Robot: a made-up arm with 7 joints. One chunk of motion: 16 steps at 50 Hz.
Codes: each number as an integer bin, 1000 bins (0 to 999) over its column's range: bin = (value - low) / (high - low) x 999, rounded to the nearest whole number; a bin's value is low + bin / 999 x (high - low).
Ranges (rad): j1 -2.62..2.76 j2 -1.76..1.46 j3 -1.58..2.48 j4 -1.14..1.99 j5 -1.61..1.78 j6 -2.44..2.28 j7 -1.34..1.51
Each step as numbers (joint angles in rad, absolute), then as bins.
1 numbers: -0.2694 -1.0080 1.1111 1.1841 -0.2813 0.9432 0.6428
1 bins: 436 233 662 742 392 716 695
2 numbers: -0.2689 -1.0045 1.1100 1.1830 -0.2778 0.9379 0.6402
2 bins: 437 234 662 741 393 715 694
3 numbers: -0.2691 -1.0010 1.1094 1.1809 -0.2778 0.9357 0.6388
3 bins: 437 235 662 741 393 714 694
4 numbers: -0.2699 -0.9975 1.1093 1.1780 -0.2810 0.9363 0.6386
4 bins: 436 237 662 740 392 715 694
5 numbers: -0.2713 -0.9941 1.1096 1.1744 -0.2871 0.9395 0.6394
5 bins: 436 238 662 739 390 715 694
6 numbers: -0.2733 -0.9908 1.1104 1.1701 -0.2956 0.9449 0.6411
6 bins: 436 239 662 737 387 716 694
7 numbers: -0.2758 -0.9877 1.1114 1.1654 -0.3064 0.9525 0.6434
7 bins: 435 240 662 736 384 718 695
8 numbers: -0.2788 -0.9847 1.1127 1.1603 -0.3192 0.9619 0.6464
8 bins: 435 241 663 734 380 720 696
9 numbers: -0.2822 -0.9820 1.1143 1.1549 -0.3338 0.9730 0.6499
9 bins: 434 241 663 732 376 722 698
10 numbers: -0.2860 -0.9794 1.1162 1.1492 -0.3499 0.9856 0.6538
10 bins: 433 242 663 731 371 725 699
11 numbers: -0.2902 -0.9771 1.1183 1.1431 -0.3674 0.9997 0.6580
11 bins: 433 243 664 729 366 728 700
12 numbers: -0.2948 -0.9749 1.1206 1.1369 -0.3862 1.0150 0.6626
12 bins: 432 244 665 727 361 731 702
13 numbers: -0.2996 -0.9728 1.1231 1.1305 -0.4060 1.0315 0.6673
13 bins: 431 244 665 725 355 735 704
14 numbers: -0.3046 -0.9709 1.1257 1.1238 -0.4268 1.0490 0.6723
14 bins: 430 245 666 723 349 738 705
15 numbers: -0.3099 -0.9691 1.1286 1.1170 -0.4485 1.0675 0.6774
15 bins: 429 245 666 720 342 742 707
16 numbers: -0.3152 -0.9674 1.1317 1.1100 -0.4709 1.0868 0.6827
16 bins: 428 246 667 718 336 746 709
